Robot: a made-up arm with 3 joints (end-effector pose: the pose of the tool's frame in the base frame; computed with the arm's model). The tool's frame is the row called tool. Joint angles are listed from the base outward.
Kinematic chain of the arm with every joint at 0, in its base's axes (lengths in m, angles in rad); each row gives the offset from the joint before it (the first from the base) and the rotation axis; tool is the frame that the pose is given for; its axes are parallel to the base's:
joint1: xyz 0 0 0.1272 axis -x
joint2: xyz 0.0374 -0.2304 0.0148 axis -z
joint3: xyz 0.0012 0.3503 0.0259 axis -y
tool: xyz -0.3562 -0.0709 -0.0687
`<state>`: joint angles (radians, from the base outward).
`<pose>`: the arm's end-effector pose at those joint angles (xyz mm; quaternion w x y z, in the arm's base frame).
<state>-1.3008 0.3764 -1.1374</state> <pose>-55.9 -294.5 319.6 0.5977 0.5814 0.5165 0.1949</pose>
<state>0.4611 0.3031 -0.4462</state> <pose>-213.0 184.9 183.2 0.9462 -0.1878 0.1793 -0.1933</pose>
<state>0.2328 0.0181 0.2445</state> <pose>-285.3 27.5 5.4 0.9857 -0.1164 -0.1222 0.0052</pose>
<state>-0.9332 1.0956 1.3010</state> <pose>273.3 211.4 -126.6 0.7486 0.0239 -0.2753 -0.6027</pose>
